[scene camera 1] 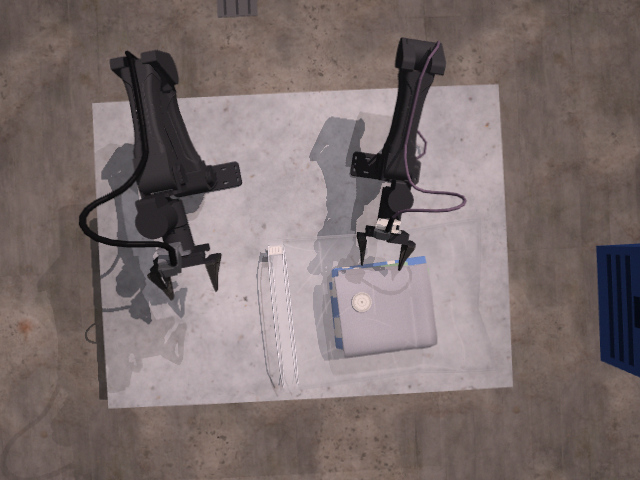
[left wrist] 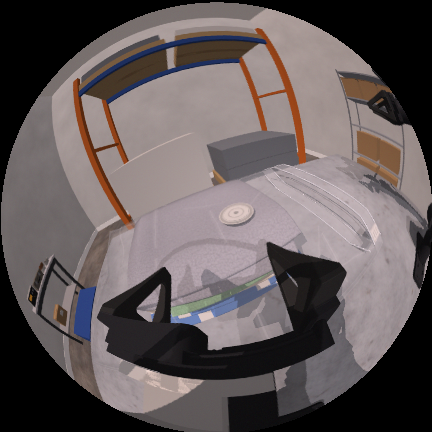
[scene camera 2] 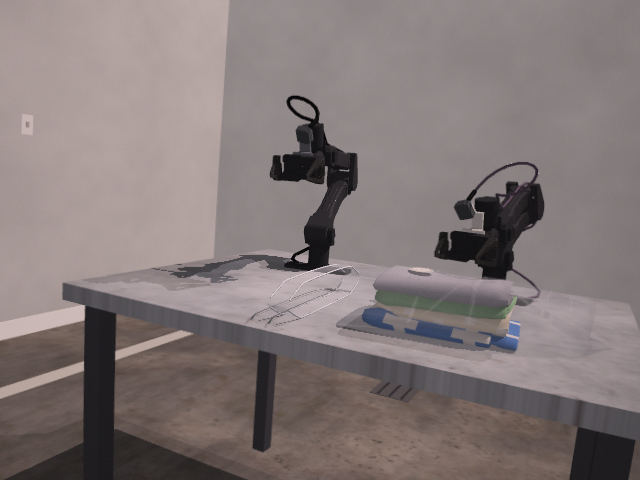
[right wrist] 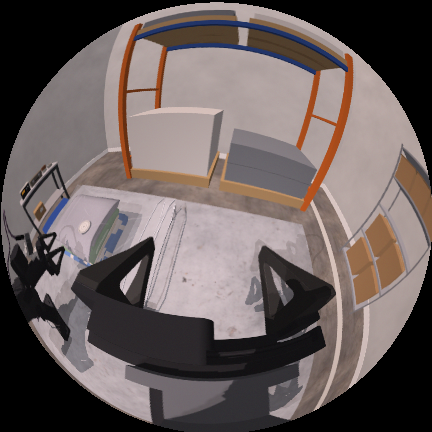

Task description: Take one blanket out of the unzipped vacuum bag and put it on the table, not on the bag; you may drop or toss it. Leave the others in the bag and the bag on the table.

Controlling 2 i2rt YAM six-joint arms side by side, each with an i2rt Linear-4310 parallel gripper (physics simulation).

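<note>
A stack of folded blankets lies in a clear vacuum bag (scene camera 1: 457, 330) on the table (scene camera 1: 248, 134) (scene camera 2: 206, 304). The top blanket is grey (scene camera 1: 392, 320) (scene camera 2: 444, 286) (left wrist: 185, 225) (right wrist: 92, 210). Below it are a green blanket (scene camera 2: 439, 303), a cream blanket (scene camera 2: 496, 324) and a blue patterned blanket (scene camera 2: 439, 329). A round white valve (scene camera 1: 361, 302) (left wrist: 236, 214) sits over the grey one. The bag's mouth (scene camera 1: 281, 320) stands open at the stack's left in scene camera 1. My left gripper (scene camera 1: 381, 266) (scene camera 2: 465, 253) is open above the stack's back edge. My right gripper (scene camera 1: 193, 295) (scene camera 2: 297, 173) is open and empty, left of the bag's mouth.
A blue crate (scene camera 1: 620, 304) stands on the floor to the right of the table in scene camera 1. In the right wrist view, a white box (right wrist: 172, 142) and a grey box (right wrist: 265, 165) stand beyond the table under an orange and blue rack (right wrist: 123, 100).
</note>
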